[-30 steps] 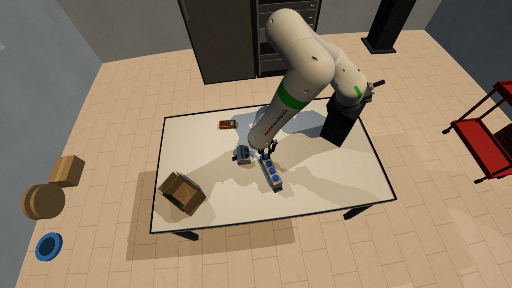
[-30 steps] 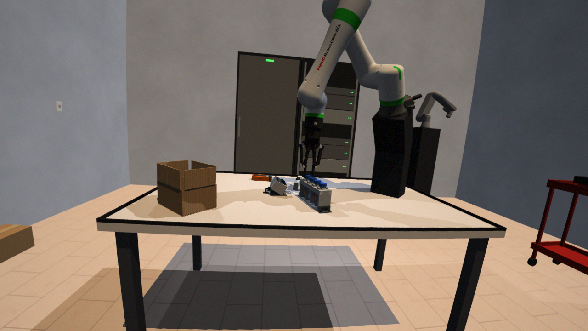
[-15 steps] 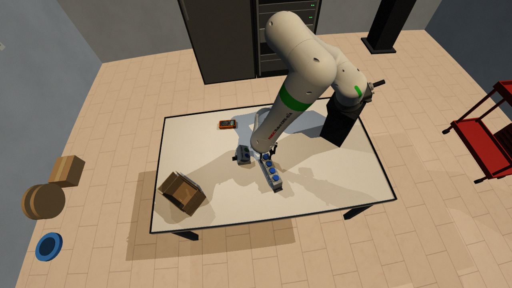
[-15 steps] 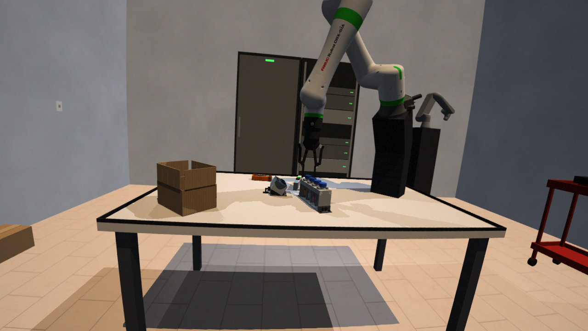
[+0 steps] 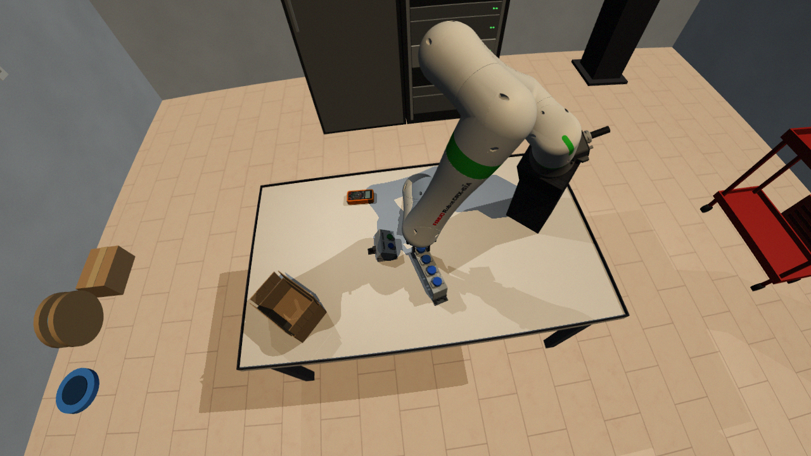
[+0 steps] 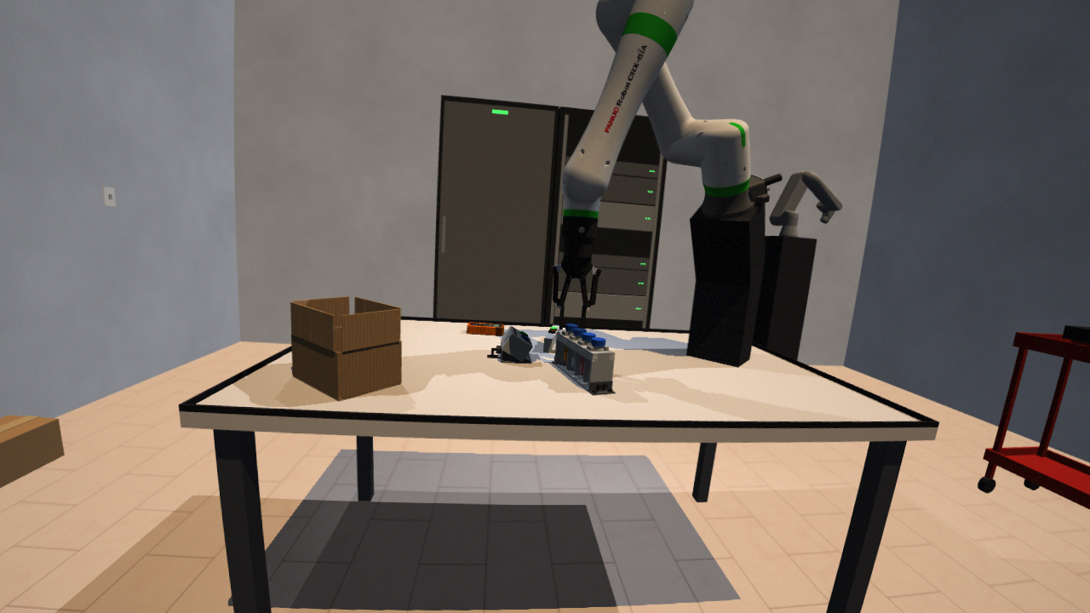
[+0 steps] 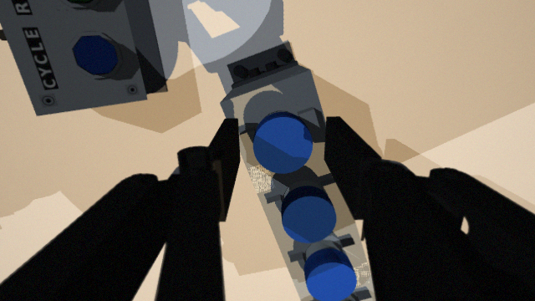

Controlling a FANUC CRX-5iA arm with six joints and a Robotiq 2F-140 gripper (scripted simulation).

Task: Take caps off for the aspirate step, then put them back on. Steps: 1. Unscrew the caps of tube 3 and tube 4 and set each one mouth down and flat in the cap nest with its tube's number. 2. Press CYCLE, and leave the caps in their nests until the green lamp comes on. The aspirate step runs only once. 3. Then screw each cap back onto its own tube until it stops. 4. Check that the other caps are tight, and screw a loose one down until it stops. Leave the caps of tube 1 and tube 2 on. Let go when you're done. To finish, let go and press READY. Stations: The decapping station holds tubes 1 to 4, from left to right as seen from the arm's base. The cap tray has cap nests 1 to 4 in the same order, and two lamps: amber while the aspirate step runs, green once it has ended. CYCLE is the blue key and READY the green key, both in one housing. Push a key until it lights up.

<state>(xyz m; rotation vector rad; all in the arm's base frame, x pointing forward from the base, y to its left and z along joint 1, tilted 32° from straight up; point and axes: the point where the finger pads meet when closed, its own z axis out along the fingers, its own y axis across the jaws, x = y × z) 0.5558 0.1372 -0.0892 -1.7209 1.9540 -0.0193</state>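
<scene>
Now: the blue cap 10 mm behind my hand, 50 mm to the left of it and 30 mm below it. Also, from my hand: blue cycle key: 120 mm ahead, 60 mm to the right, 70 mm below; then key housing: 140 mm ahead, 80 mm to the right, 90 mm below; then green ready key: 120 mm ahead, 100 mm to the right, 70 mm below.
</scene>
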